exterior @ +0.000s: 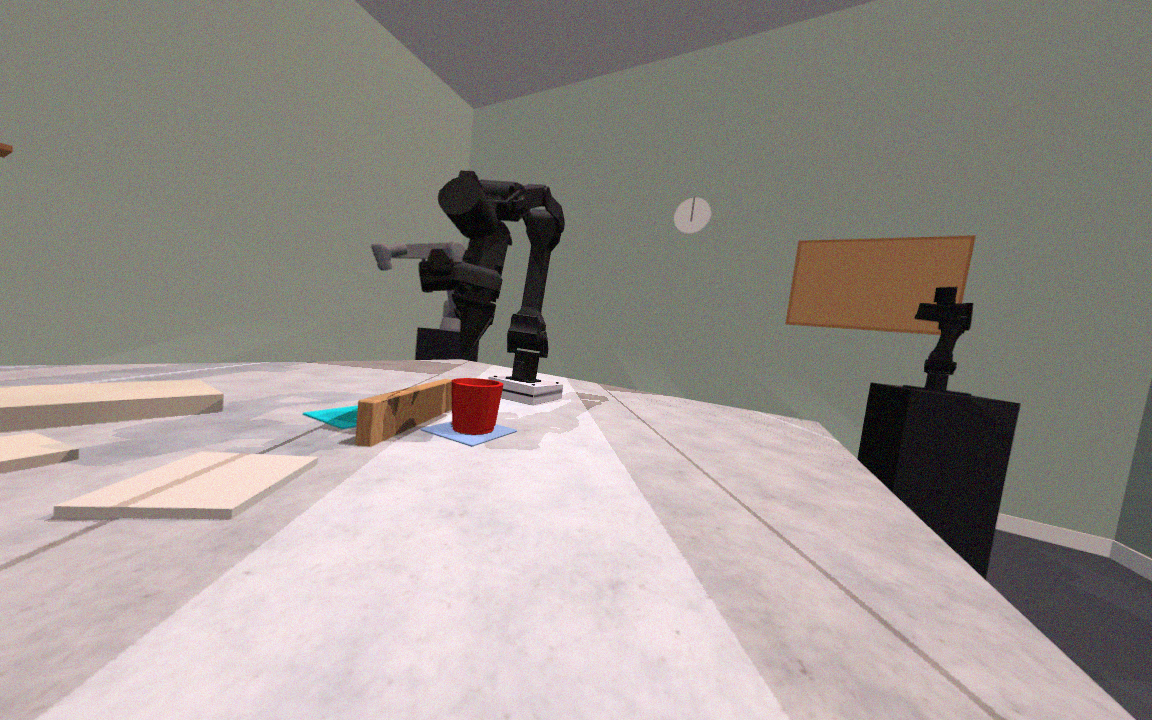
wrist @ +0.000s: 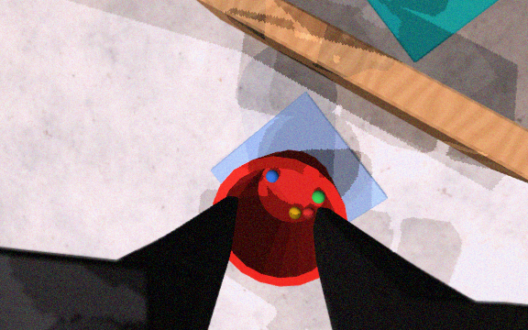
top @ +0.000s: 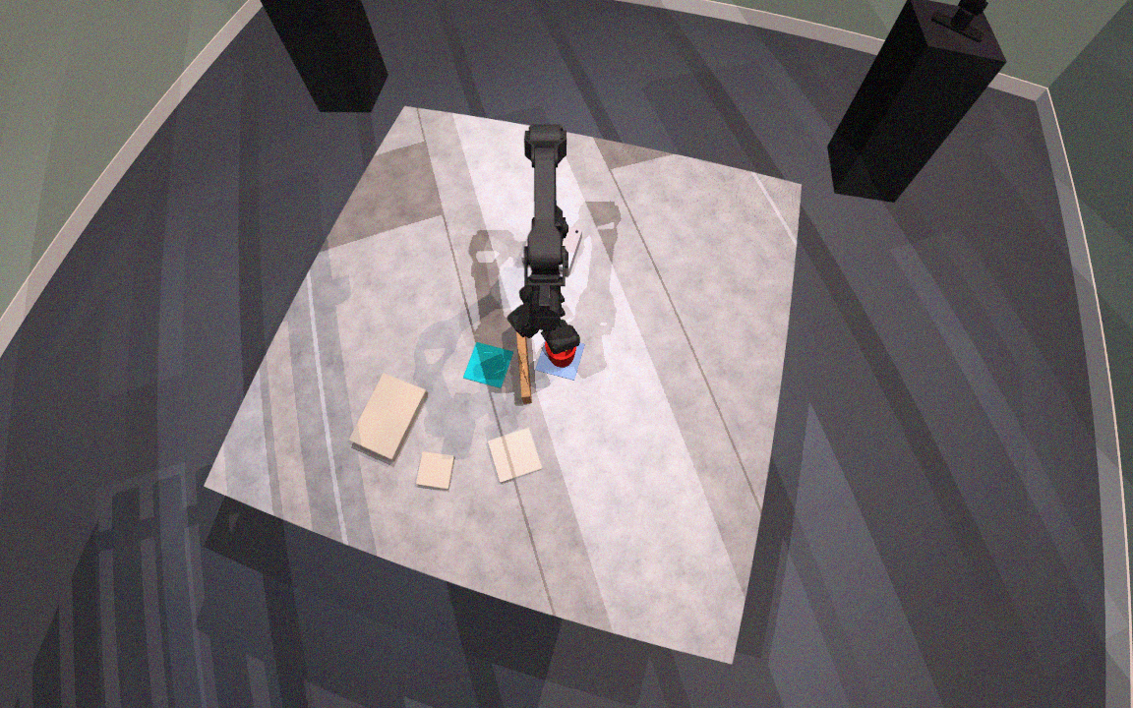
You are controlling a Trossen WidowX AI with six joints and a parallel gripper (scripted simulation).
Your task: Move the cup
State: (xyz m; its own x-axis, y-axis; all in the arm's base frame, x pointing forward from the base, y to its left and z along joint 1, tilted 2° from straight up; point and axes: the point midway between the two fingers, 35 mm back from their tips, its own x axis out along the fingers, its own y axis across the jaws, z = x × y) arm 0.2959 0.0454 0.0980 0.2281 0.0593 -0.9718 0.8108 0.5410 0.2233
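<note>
Right now my gripper tip is 1 cm past the red cup, 2 cm to the right of it and 8 cm above it. The rest, counted from my gripper tip: green marble 3 cm behind, 1 cm to the left, 10 cm below; then yellow marble 2 cm behind, 3 cm to the left, 10 cm below; then blue marble 1 cm ahead, 2 cm to the left, 10 cm below.
</note>
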